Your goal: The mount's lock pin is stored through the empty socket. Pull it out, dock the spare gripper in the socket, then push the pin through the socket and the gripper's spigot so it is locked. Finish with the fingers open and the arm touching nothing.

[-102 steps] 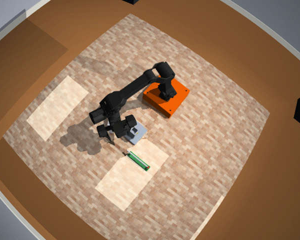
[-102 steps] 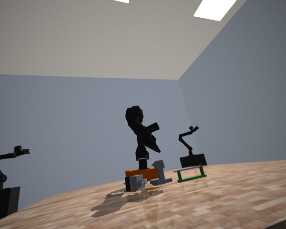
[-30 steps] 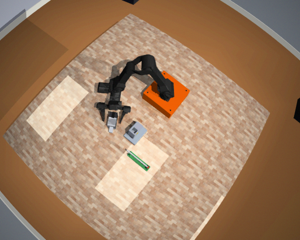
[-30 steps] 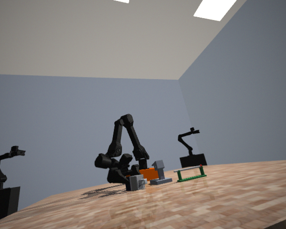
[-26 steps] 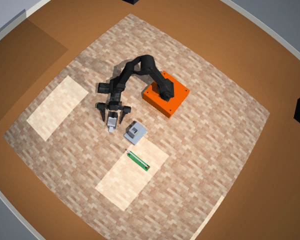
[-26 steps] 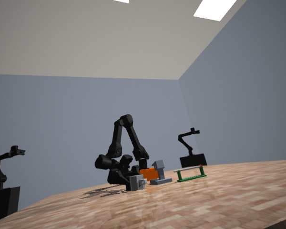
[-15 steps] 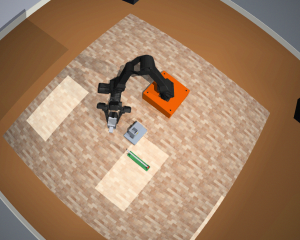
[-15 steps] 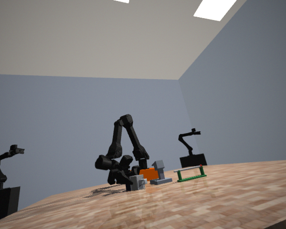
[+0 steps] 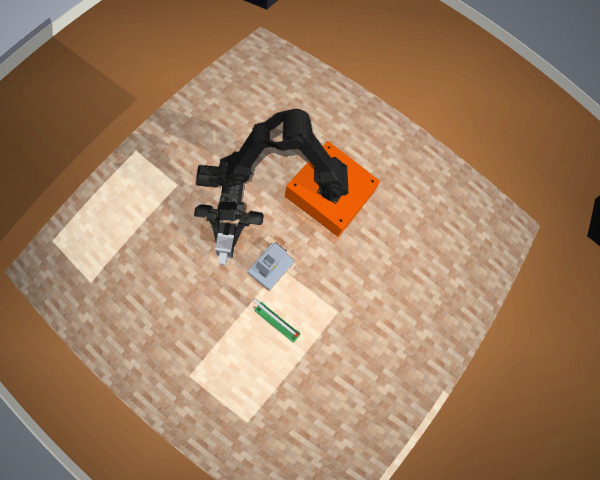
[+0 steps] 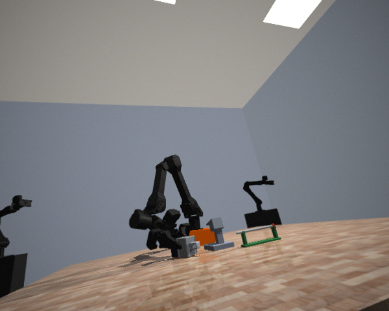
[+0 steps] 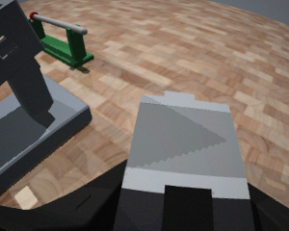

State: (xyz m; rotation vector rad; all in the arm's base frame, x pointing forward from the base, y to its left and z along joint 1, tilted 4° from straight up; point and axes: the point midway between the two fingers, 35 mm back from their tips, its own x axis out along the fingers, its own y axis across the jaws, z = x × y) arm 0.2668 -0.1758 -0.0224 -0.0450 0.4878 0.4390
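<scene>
The grey mount is 14 cm to the left of my gripper tip, 2 cm behind it and 2 cm above it. The rest, counted from my gripper tip: spare gripper right at my gripper tip; then green rack 23 cm to the left, 10 cm ahead, 1 cm below.
</scene>
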